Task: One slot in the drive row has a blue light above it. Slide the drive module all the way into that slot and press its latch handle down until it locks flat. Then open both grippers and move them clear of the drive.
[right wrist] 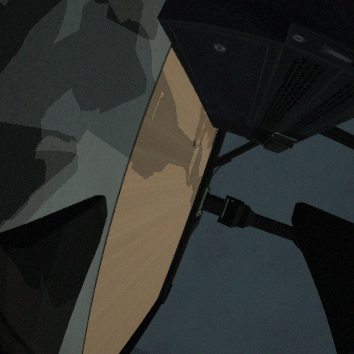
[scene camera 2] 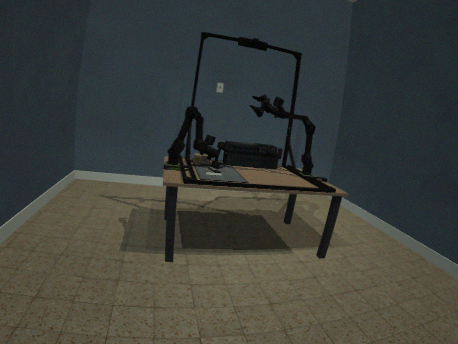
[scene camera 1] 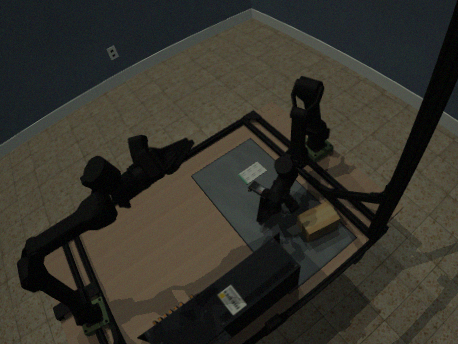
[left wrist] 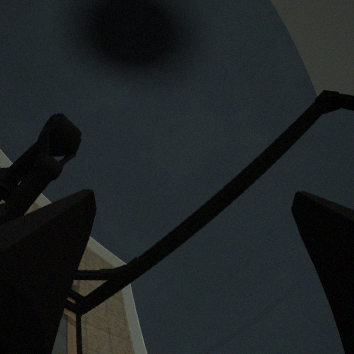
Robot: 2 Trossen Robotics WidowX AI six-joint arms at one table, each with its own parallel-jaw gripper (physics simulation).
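Where they show: left gripper, fingertip midpoint: (scene camera 2: 251, 100) (scene camera 1: 190, 140) (left wrist: 198, 201); right gripper, fingertip midpoint: (right wrist: 204, 209) (scene camera 2: 227, 158) (scene camera 1: 258, 223); left arm's base, link origin: (right wrist: 204, 200) (scene camera 2: 306, 174) (scene camera 1: 92, 315); right arm's base, link origin: (scene camera 2: 172, 163) (scene camera 1: 316, 144).
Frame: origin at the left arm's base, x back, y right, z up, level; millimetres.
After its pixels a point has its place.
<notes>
The black drive enclosure (scene camera 1: 265, 265) @[x -564, y 181, z 149 mm] (scene camera 2: 252, 156) @[x -422, y 151, z 61 mm] (right wrist: 225, 80) @[x -528, y 135, z 19 mm] stands on the table, with a row of small orange parts (scene camera 1: 172, 311) @[x -284, y 160, z 131 mm] along its edge. No blue light shows. A white labelled flat piece (scene camera 1: 253, 172) @[x -747, y -219, z -23 mm] (scene camera 2: 214, 174) @[x -736, y -223, z -26 mm] with a green edge lies on the grey mat (scene camera 1: 215, 184) @[x -597, y -255, z -24 mm]. A small grey-and-black thing (scene camera 1: 257, 188) @[x -719, y -142, z -15 mm] shows close beside it; I cannot tell whether this is the drive module or part of the arm. My right gripper (scene camera 1: 276, 214) is open and empty, low over the mat near the enclosure. My left gripper (scene camera 1: 182, 156) (scene camera 2: 252, 101) @[x -529, y -23, z 484 mm] (left wrist: 198, 201) @[x -529, y -23, z 484 mm] is open and empty, high above the table.
A tan block (scene camera 1: 319, 221) @[x -805, y 113, z 36 mm] (scene camera 2: 201, 159) @[x -820, y 59, z 9 mm] sits on the mat beside the right gripper, near the enclosure's end. A dark frame (scene camera 1: 227, 131) @[x -765, y -463, z -12 mm] edges the table, and a tall dark post (scene camera 1: 417, 130) @[x -932, y 234, z 488 mm] (left wrist: 200, 215) @[x -931, y 233, z 468 mm] rises from it. The wooden table top (scene camera 1: 165, 240) @[x -334, y -143, z -27 mm] extends left of the mat in scene camera 1.
</notes>
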